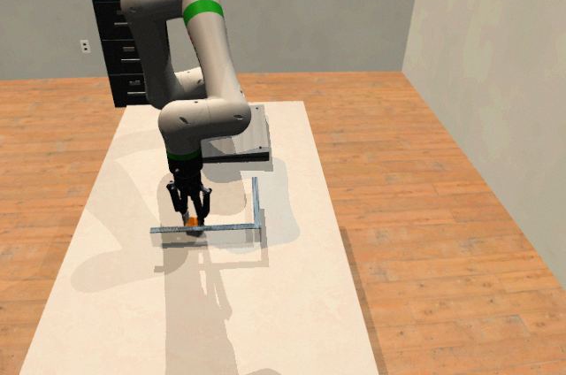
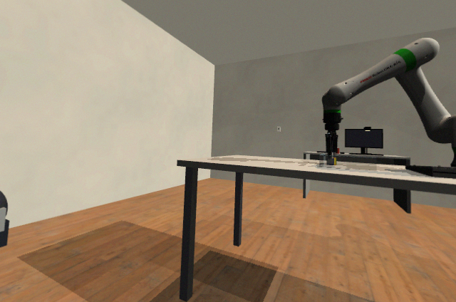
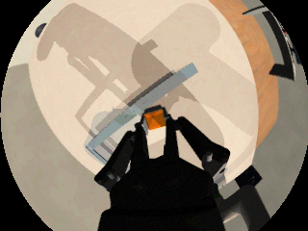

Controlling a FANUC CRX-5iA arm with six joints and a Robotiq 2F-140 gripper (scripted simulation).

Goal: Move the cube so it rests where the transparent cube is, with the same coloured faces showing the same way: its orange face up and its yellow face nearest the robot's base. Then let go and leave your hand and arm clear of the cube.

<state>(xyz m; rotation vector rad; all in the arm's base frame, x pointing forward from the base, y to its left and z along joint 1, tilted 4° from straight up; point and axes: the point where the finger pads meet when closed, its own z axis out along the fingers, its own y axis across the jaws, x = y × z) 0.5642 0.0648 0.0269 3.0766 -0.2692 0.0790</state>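
My gripper is now 20 mm above the cube. The rest, counted from my hand: short fence arm: 180 mm to the left, 100 mm behind.
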